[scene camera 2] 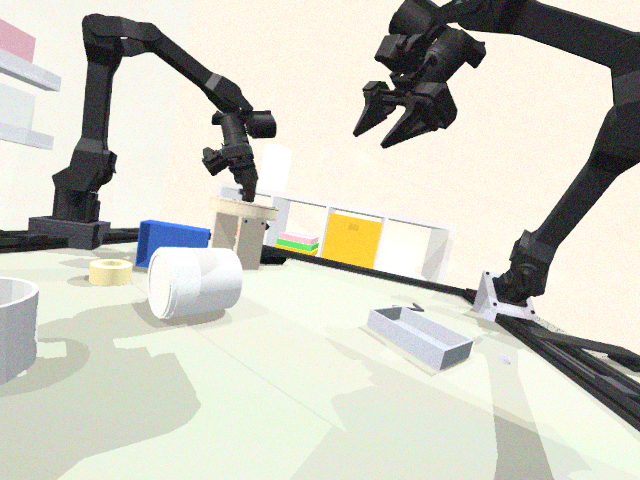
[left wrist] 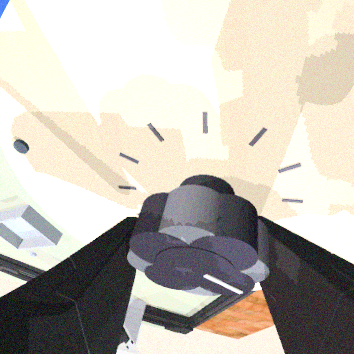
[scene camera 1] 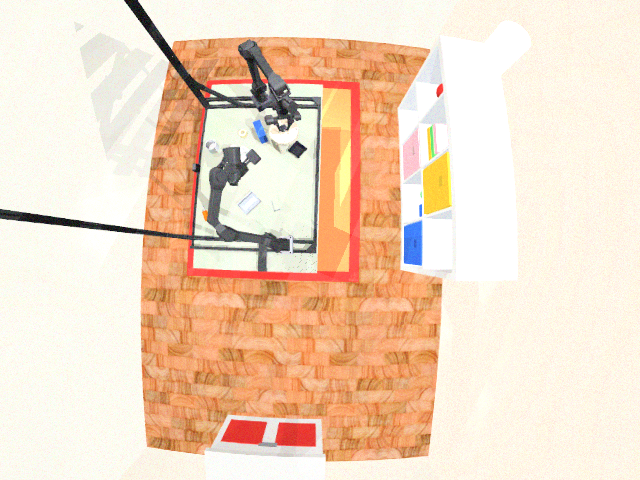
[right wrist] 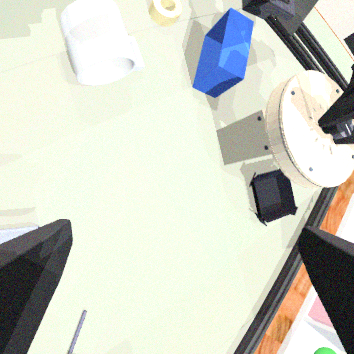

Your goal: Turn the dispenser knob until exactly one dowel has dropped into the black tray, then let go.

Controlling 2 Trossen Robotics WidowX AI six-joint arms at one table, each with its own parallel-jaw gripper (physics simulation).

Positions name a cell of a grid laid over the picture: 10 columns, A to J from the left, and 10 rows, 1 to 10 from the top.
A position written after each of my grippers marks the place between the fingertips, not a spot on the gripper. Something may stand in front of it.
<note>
My right gripper (scene camera 2: F3) is open, with nothing in its grasp. A white cylinder (scene camera 2: C6), a tape roll (scene camera 2: B6), a grey tray (scene camera 2: G8) and a blue box (scene camera 2: C5) rest on the table. Also in view: my left gripper (scene camera 2: D5) and a dark lobed knob (left wrist: F7).
The white cylinder also shows in the right wrist view (right wrist: C2). The blue box is seen too in the right wrist view (right wrist: G2). My left gripper is seen too in the left wrist view (left wrist: F7). The left wrist view does not show the white cylinder: it is out of frame. The left wrist view does not show the tape roll: it is out of frame.
</note>
